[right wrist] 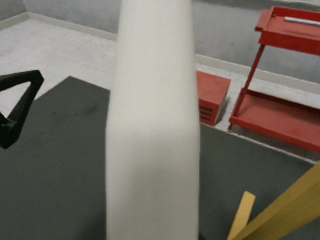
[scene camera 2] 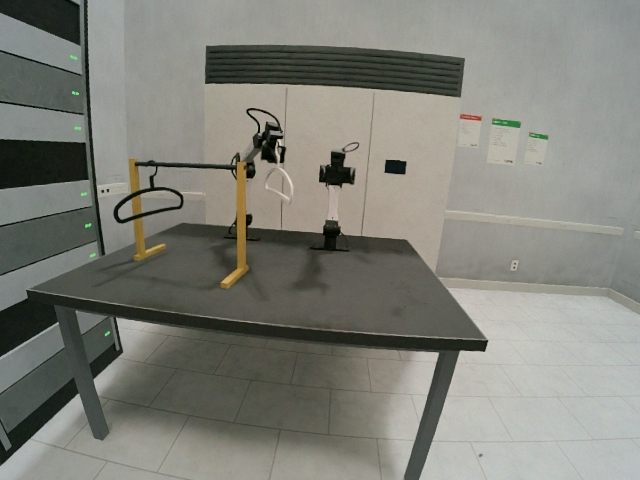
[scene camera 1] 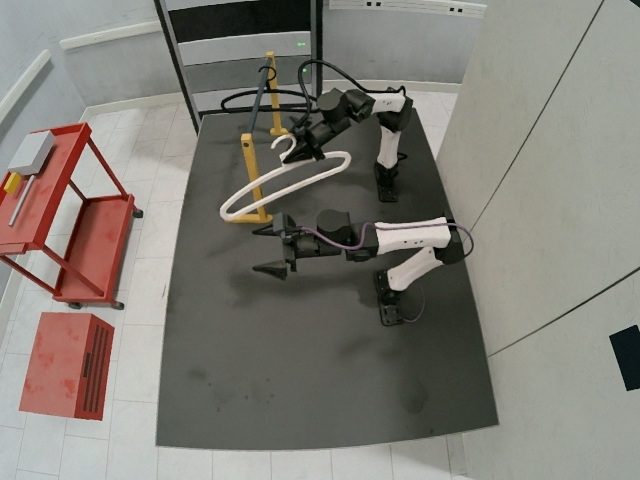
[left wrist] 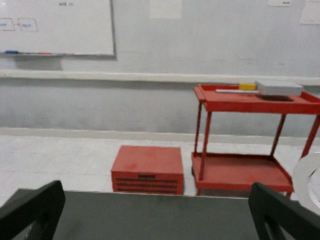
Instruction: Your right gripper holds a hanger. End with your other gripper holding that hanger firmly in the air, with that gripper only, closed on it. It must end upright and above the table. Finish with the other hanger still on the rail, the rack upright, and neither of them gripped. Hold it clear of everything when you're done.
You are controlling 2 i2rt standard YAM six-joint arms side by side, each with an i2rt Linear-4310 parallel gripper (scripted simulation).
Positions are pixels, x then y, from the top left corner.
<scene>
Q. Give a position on a yellow rack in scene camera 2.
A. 241, 166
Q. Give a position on a yellow rack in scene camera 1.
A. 246, 140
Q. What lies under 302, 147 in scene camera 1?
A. My right gripper.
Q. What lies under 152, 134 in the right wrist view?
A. A white hanger.
</scene>
